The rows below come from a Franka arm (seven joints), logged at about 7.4 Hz.
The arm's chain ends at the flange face. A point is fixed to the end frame.
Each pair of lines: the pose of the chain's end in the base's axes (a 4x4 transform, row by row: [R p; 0 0 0 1], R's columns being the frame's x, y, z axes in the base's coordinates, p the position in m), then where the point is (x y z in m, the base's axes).
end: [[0.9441 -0.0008 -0.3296 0.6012], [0.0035 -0.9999 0.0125 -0.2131], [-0.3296 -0.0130 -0.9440 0.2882], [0 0 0 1]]
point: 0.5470 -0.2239 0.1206
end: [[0.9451 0.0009 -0.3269 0.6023], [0.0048 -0.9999 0.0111 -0.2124], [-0.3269 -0.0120 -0.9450 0.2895], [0 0 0 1]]
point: 0.5486 -0.2234 0.1217
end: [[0.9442 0.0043 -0.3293 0.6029], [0.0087 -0.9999 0.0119 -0.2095], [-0.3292 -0.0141 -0.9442 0.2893], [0 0 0 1]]
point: 0.5488 -0.2204 0.1216
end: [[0.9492 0.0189 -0.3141 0.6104], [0.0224 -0.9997 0.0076 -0.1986], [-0.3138 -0.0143 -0.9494 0.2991], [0 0 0 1]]
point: 0.5592 -0.2102 0.1306
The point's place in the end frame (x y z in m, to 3 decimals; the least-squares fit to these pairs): 0.004 0.013 0.176
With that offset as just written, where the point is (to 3 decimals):
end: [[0.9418 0.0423 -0.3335 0.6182], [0.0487 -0.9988 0.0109 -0.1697], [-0.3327 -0.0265 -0.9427 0.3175], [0 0 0 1]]
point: 0.564 -0.181 0.150
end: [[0.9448 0.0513 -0.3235 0.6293], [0.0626 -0.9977 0.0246 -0.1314], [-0.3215 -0.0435 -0.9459 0.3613], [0 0 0 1]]
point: 0.577 -0.140 0.193
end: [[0.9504 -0.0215 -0.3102 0.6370], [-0.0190 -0.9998 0.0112 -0.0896], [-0.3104 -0.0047 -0.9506 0.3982], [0 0 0 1]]
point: 0.586 -0.101 0.230
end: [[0.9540 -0.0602 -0.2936 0.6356], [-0.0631 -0.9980 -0.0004 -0.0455], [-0.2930 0.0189 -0.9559 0.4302], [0 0 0 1]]
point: 0.587 -0.059 0.261
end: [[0.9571 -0.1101 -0.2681 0.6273], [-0.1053 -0.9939 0.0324 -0.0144], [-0.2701 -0.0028 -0.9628 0.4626], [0 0 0 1]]
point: 0.583 -0.022 0.292
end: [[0.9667 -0.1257 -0.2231 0.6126], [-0.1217 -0.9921 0.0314 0.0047], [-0.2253 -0.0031 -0.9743 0.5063], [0 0 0 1]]
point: 0.576 -0.003 0.334
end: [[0.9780 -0.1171 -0.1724 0.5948], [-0.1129 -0.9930 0.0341 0.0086], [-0.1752 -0.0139 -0.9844 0.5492], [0 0 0 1]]
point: 0.567 0.001 0.375
